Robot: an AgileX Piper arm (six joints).
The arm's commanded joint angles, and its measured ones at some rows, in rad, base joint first. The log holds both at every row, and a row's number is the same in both.
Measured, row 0:
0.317, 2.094, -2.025, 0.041, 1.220, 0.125
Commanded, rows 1 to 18:
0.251, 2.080, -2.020, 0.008, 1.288, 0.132
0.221, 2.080, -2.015, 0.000, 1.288, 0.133
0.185, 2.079, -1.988, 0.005, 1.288, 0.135
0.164, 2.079, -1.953, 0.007, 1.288, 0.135
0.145, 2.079, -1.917, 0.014, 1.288, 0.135
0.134, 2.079, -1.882, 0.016, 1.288, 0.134
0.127, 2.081, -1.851, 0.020, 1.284, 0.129
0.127, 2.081, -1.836, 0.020, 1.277, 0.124
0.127, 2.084, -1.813, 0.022, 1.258, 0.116
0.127, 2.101, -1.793, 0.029, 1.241, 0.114
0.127, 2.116, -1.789, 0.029, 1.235, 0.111
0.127, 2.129, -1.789, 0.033, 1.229, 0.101
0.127, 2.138, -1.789, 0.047, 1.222, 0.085
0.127, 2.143, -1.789, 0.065, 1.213, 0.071
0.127, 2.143, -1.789, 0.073, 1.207, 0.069
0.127, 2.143, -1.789, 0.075, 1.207, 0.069
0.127, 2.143, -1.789, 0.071, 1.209, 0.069
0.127, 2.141, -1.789, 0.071, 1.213, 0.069
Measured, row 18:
0.130, 2.142, -1.792, 0.072, 1.206, 0.080
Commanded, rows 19 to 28:
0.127, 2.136, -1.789, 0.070, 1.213, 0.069
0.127, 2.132, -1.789, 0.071, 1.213, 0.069
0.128, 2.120, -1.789, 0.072, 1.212, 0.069
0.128, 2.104, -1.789, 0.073, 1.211, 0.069
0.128, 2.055, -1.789, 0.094, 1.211, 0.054
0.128, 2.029, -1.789, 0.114, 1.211, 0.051
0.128, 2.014, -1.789, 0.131, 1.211, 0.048
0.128, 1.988, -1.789, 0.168, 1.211, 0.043
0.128, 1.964, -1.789, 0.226, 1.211, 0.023
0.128, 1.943, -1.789, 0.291, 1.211, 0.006
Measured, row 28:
0.130, 1.976, -1.792, 0.210, 1.208, 0.042
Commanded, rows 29 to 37:
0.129, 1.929, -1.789, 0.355, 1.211, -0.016
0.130, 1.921, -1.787, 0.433, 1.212, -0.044
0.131, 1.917, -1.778, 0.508, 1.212, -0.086
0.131, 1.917, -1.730, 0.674, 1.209, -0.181
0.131, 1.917, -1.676, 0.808, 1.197, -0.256
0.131, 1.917, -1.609, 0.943, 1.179, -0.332
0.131, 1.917, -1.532, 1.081, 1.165, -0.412
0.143, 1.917, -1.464, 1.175, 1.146, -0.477
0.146, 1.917, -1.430, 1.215, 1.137, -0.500
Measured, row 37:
0.136, 1.921, -1.511, 1.057, 1.173, -0.395
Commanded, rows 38 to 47:
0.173, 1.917, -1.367, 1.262, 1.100, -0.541
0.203, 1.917, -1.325, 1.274, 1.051, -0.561
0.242, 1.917, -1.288, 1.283, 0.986, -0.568
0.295, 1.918, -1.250, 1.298, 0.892, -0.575
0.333, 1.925, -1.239, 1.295, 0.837, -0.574
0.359, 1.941, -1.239, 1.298, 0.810, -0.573
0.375, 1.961, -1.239, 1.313, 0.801, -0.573
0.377, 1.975, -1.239, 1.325, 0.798, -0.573
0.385, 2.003, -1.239, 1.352, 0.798, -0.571
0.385, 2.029, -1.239, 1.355, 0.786, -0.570
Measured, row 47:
0.381, 1.998, -1.246, 1.327, 0.804, -0.556
